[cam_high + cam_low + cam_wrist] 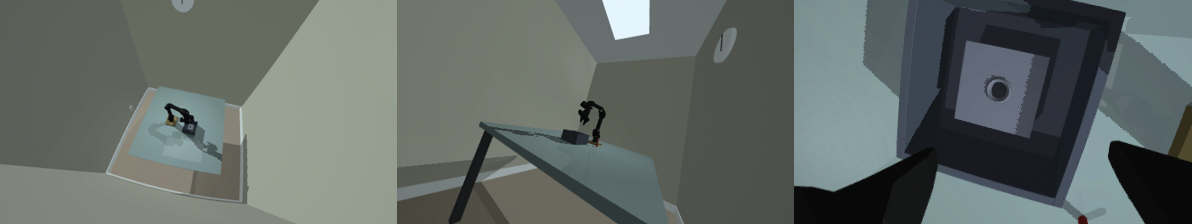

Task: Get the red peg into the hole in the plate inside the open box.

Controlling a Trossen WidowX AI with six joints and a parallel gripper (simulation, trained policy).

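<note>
Now: gripper tip 20 cm to the right of the red peg, 15 cm above it and 8 cm past it. Round my gripper tip: dark box: 17 cm below, 4 cm ahead, 1 cm to the right; then grey plate: 15 cm below, 4 cm ahead, 1 cm to the right.
</note>
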